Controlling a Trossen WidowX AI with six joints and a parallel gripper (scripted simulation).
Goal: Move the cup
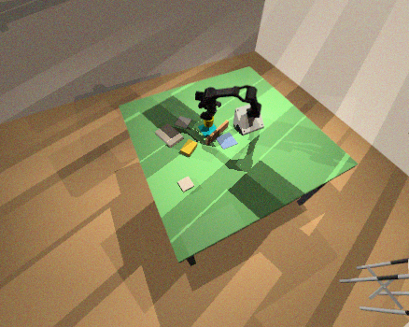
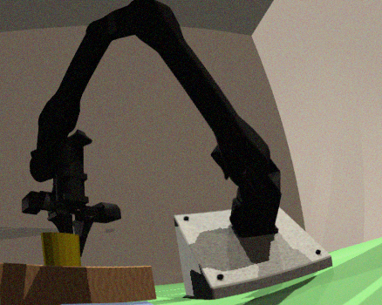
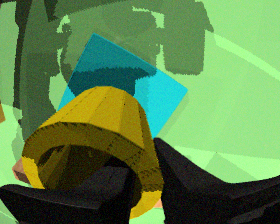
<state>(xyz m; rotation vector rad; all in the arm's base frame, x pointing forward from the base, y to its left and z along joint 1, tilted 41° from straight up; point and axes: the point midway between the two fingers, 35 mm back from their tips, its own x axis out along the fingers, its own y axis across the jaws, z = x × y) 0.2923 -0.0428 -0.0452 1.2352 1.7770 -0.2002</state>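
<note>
My gripper tip is 2 cm short of the cyan pad, 2 cm to the right of it and 9 cm above it. The rest, counted from my gripper tip: yellow cup 2 cm ahead, 2 cm to the left; then pale blue pad 6 cm behind, 17 cm to the left, 9 cm below; then brown wooden bar 2 cm behind, 9 cm to the left, 6 cm below.
</note>
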